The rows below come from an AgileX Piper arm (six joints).
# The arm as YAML. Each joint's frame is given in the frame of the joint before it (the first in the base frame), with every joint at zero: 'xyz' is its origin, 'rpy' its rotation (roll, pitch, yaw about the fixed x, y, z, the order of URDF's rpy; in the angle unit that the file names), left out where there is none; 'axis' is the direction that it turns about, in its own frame. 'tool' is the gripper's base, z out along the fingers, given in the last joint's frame.
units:
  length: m
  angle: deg
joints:
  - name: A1
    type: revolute
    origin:
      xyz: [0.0, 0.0, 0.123]
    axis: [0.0, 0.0, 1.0]
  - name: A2
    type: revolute
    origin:
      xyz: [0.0, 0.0, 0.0]
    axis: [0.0, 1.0, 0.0]
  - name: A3
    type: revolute
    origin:
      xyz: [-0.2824, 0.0, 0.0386]
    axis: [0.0, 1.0, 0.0]
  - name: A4
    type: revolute
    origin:
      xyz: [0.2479, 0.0, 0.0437]
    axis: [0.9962, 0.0, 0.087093]
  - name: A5
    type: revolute
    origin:
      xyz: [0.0, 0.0, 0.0]
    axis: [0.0, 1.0, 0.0]
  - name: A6
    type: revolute
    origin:
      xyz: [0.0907, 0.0, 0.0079]
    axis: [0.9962, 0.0, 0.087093]
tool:
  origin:
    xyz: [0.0, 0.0, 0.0]
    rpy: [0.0, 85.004, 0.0]
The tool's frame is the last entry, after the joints.
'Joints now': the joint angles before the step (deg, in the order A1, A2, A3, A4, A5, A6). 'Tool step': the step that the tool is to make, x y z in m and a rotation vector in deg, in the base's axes. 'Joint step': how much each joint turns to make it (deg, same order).
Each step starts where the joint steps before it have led.
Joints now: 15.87, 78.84, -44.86, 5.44, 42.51, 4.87
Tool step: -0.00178, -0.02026, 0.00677, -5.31, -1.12, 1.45
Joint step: -3.21, -1.95, 0.00, -5.45, 2.24, -2.11
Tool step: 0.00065, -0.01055, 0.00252, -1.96, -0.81, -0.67
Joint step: -1.94, -0.63, 0.00, -2.23, 0.23, -0.29
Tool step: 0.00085, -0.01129, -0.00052, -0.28, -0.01, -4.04
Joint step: -2.47, -0.11, 0.23, -1.08, 0.00, 2.17
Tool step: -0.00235, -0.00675, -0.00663, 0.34, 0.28, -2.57
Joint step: -1.60, -0.01, 1.60, -0.01, -1.32, 1.10
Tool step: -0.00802, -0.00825, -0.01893, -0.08, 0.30, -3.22
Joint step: -1.67, 0.18, 4.58, -1.14, -4.35, 2.51
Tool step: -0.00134, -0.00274, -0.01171, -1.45, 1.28, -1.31
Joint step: 0.01, 1.49, 1.61, -2.87, -1.50, 3.22
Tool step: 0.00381, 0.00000, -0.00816, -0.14, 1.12, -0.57
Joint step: -0.01, 2.17, 0.06, -0.50, -1.03, 1.02
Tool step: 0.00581, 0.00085, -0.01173, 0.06, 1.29, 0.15
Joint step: 0.01, 3.16, 0.00, -0.01, -1.89, 0.06
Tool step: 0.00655, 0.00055, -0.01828, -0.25, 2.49, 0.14
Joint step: -0.01, 4.69, 0.00, -0.46, -2.18, 0.41
